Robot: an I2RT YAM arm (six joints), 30 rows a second.
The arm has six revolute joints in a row. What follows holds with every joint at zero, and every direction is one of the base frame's. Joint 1 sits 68 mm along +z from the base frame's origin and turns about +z. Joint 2 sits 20 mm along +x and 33.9 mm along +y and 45.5 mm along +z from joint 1 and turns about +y. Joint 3 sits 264 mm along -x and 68.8 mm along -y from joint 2 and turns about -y. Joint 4 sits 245 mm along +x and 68.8 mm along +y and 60 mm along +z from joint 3 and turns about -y. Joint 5 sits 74 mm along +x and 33.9 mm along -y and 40.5 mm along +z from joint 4 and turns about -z. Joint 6 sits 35.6 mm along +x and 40.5 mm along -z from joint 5 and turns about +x. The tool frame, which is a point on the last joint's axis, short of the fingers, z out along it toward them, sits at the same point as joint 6; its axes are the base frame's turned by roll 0, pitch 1.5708 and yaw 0 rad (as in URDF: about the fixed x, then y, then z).
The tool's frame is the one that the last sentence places.
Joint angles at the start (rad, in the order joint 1, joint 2, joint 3, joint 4, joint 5, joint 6): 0.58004, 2.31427, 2.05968, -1.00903, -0.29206, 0.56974
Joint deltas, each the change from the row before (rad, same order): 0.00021, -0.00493, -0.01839, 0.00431, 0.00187, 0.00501; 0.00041, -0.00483, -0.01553, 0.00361, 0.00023, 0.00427; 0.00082, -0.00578, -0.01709, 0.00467, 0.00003, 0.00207; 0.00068, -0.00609, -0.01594, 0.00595, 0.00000, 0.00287; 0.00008, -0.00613, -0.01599, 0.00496, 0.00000, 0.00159; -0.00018, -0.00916, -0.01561, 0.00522, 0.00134, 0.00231; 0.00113, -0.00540, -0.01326, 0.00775, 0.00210, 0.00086; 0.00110, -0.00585, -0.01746, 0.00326, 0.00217, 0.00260; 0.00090, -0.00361, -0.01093, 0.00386, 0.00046, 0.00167; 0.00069, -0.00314, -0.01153, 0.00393, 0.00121, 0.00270; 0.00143, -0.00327, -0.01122, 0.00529, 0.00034, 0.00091
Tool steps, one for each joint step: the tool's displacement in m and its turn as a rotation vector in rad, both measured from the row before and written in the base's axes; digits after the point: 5 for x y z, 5 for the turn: -0.00167, -0.00105, -0.00283, -0.00610, 0.00866, -0.00493; -0.00159, -0.00081, -0.00207, -0.00375, 0.00748, -0.00357; -0.00185, -0.00075, -0.00204, -0.00352, 0.00634, -0.00109; -0.00164, -0.00069, -0.00153, -0.00195, 0.00436, -0.00196; -0.00160, -0.00101, -0.00156, -0.00260, 0.00470, -0.00139; -0.00166, -0.00125, -0.00009, -0.00161, 0.00120, -0.00267; -0.00131, -0.00031, -0.00108, -0.00170, -0.00069, -0.00023; -0.00218, -0.00091, -0.00219, -0.00620, 0.00679, -0.00188; -0.00130, -0.00037, -0.00133, -0.00219, 0.00326, -0.00077; -0.00127, -0.00050, -0.00171, -0.00330, 0.00407, -0.00213; -0.00135, -0.00011, -0.00152, -0.00170, 0.00237, 0.00050
